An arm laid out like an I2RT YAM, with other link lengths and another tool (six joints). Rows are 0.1 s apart.
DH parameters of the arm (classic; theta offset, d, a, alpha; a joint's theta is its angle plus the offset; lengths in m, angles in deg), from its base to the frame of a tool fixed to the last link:
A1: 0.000 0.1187 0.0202 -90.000
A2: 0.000 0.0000 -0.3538 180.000
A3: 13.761 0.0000 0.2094 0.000
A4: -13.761 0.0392 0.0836 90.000
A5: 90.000 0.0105 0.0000 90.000
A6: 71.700 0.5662 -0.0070 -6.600
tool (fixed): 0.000 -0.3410 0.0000 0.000
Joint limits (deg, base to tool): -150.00..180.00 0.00..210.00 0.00..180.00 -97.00..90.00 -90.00..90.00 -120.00..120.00
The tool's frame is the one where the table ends.
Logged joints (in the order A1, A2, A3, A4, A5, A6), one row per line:
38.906, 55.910, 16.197, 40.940, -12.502, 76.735
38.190, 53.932, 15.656, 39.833, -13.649, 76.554
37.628, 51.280, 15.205, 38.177, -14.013, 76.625
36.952, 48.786, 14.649, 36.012, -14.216, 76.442
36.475, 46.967, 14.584, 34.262, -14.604, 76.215
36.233, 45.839, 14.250, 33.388, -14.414, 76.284
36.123, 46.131, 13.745, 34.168, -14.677, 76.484
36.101, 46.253, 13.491, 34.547, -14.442, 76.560
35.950, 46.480, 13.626, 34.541, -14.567, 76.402
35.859, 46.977, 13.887, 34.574, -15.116, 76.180
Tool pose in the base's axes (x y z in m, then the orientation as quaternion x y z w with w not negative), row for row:
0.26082, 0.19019, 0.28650, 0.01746, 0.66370, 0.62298, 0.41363
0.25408, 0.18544, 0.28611, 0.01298, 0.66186, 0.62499, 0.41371
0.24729, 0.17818, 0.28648, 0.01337, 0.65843, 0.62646, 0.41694
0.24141, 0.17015, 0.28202, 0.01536, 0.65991, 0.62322, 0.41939
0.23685, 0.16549, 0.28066, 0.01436, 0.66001, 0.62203, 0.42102
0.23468, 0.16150, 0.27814, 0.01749, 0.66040, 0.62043, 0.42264
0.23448, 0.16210, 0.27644, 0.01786, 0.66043, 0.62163, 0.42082
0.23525, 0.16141, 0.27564, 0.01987, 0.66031, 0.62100, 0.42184
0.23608, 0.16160, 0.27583, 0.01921, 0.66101, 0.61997, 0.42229
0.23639, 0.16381, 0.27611, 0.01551, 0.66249, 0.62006, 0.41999
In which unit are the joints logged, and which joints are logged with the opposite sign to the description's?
The joints are logged in degrees. Opposite sign: none.
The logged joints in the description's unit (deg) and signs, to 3 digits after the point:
38.906, 55.910, 16.197, 40.940, -12.502, 76.735
38.190, 53.932, 15.656, 39.833, -13.649, 76.554
37.628, 51.280, 15.205, 38.177, -14.013, 76.625
36.952, 48.786, 14.649, 36.012, -14.216, 76.442
36.475, 46.967, 14.584, 34.262, -14.604, 76.215
36.233, 45.839, 14.250, 33.388, -14.414, 76.284
36.123, 46.131, 13.745, 34.168, -14.677, 76.484
36.101, 46.253, 13.491, 34.547, -14.442, 76.560
35.950, 46.480, 13.626, 34.541, -14.567, 76.402
35.859, 46.977, 13.887, 34.574, -15.116, 76.180

